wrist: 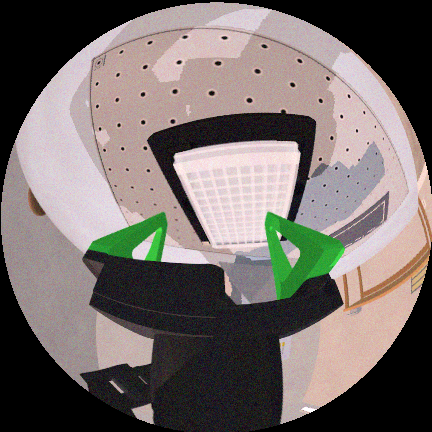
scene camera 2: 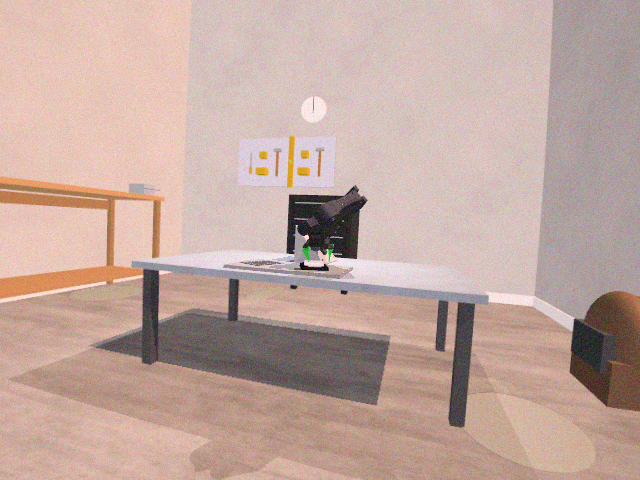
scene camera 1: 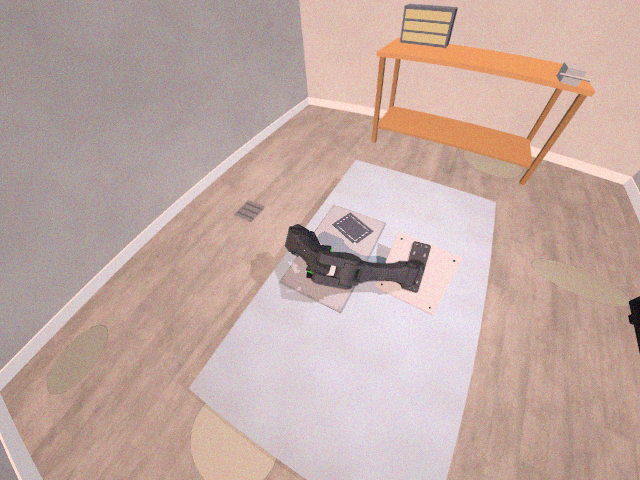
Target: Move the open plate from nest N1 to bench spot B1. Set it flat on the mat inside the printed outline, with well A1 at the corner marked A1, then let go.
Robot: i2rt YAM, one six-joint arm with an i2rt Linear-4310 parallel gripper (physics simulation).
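Places are measured from the arm's base along level axes (x right, y back, z down), in millimetres.
Where they show: gripper, between the fingertips: (wrist: 215, 217) (scene camera 2: 319, 261); arm's base, origin of its link: (scene camera 1: 415, 267).
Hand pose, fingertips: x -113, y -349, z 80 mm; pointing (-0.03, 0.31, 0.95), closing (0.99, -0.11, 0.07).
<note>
Each offset is from my fingertips to the top centre of the thing. Level surfaces: height alone.
The open plate @[dx +24, dy -3, dz +2 mm] (wrist: 235, 190) (scene camera 2: 313, 264) is white with a grid of wells. It sits in the black nest N1 @[dx +23, dy -3, dz +11 mm] (wrist: 230, 129), whose rim shows around it in the wrist view. My gripper (wrist: 215, 217) (scene camera 2: 318, 257) (scene camera 1: 320, 260) is open, with its green fingers wide apart. In the wrist view the fingertips appear over the near part of the plate, one toward each long side, and grip nothing. The dark mat at B1 @[dx +285, dy +18, dz +27 mm] (scene camera 1: 352, 227) (scene camera 2: 261, 263) (wrist: 367, 220) bears a pale printed outline. Its A1 mark is too small to read. The arm hides much of the nest in scene camera 1.
The nest and mat are on a perforated board @[dx +131, dy -1, dz +28 mm] (scene camera 1: 336, 302) (wrist: 195, 77) on the pale table @[dz +42 mm] (scene camera 1: 330, 361) (scene camera 2: 413, 273). The arm's base stands on a light plate (scene camera 1: 439, 268) beside the board. An orange shelf bench (scene camera 1: 480, 60) stands by the wall.
</note>
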